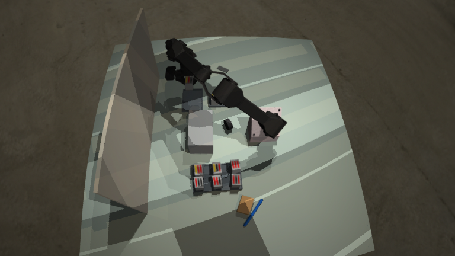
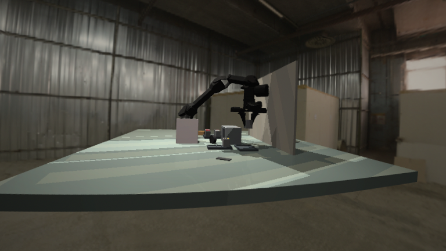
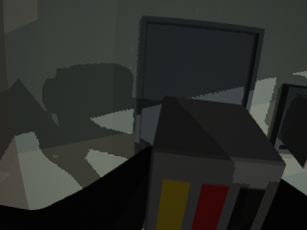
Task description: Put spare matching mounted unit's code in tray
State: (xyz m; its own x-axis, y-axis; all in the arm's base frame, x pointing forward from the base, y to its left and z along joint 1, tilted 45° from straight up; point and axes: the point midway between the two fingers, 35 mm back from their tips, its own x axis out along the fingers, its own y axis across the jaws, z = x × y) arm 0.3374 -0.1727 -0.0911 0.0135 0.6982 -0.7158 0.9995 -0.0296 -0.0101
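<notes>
My gripper tip is now 10 mm past the flat dark tray, 10 mm to the right of it and 120 mm above it. From my gripper tip the other things lie so: small dark flat piece: 160 mm behind, 190 mm to the right, 120 mm below; then dark panel: 190 mm ahead, 200 mm to the left, 100 mm above; then grey mounted unit: 50 mm behind, 210 mm to the left, 70 mm below.
</notes>
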